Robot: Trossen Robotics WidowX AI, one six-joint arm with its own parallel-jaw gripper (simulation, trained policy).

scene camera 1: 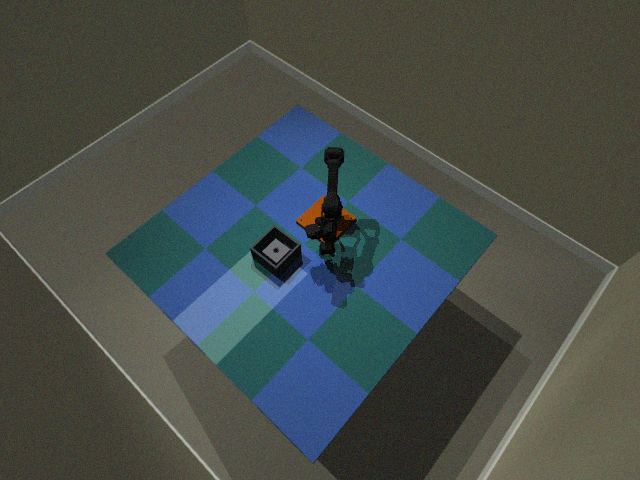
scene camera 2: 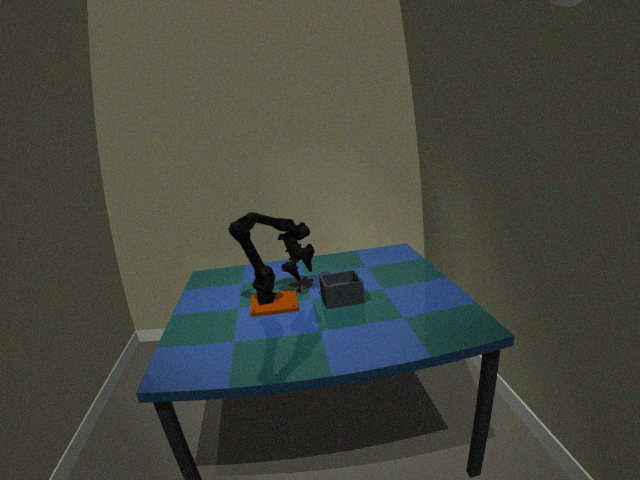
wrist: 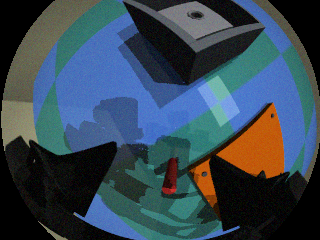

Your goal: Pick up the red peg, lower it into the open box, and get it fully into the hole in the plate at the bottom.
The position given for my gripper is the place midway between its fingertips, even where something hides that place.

Note:
I see my gripper (wrist: 164,154), a dark box (scene camera 2: 351,293) and a grey plate (wrist: 198,26).
The dark box also shows in scene camera 1 (scene camera 1: 256,249).

